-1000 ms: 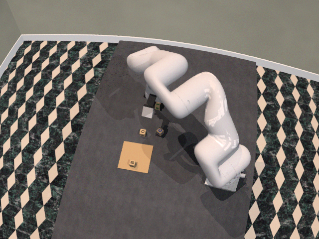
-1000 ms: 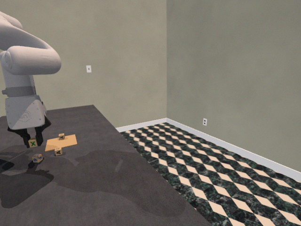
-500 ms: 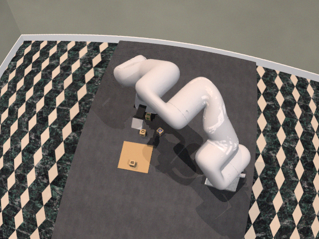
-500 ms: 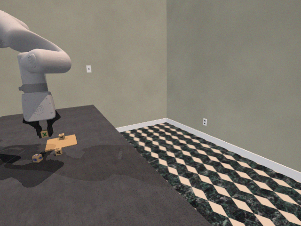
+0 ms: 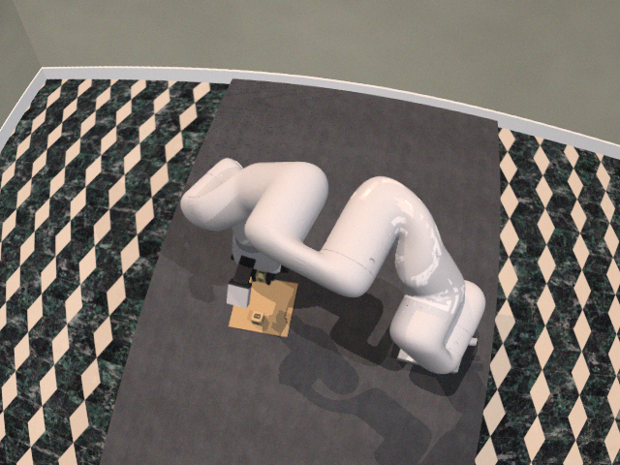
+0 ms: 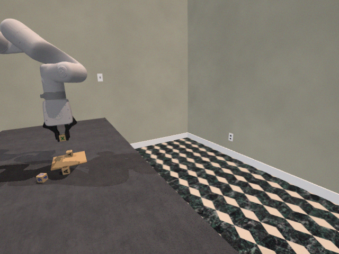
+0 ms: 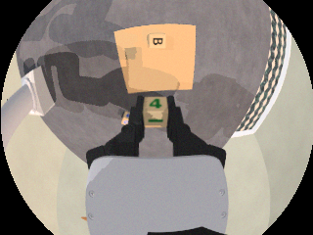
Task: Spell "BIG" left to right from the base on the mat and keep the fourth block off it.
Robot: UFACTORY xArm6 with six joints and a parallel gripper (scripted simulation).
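Now: hand 2 cm to the right of the tan mat and 12 cm above it. Round my hand: B block (1 cm ahead, 6 cm to the left, 11 cm below); G block (8 cm behind, 12 cm to the right, 11 cm below).
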